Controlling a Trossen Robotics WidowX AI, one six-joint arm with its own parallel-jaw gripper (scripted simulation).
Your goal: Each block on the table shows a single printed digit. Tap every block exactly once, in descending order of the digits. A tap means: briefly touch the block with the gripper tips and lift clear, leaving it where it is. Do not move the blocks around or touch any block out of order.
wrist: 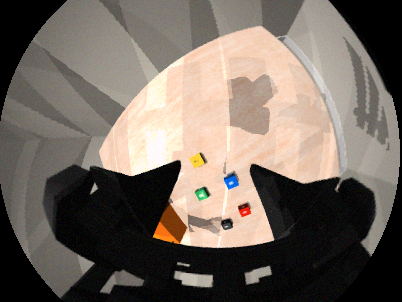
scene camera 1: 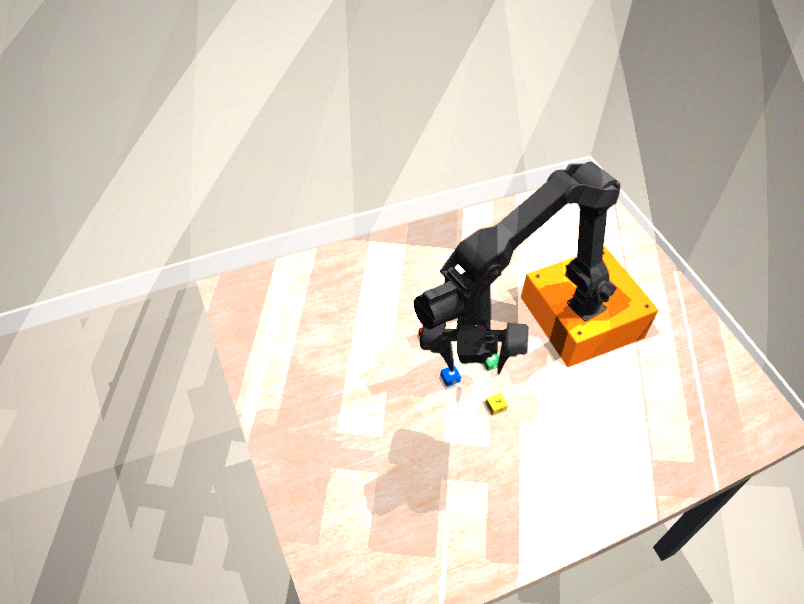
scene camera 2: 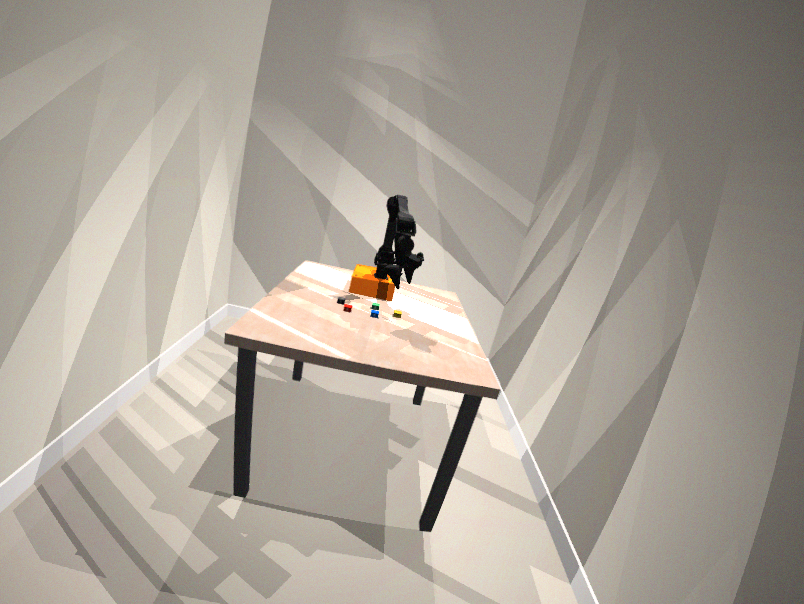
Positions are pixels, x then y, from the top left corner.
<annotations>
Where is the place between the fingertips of my gripper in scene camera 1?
At 475,372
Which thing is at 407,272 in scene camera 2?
My gripper.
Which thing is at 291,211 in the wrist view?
My gripper.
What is my gripper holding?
Nothing.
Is my gripper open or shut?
Open.
</annotations>
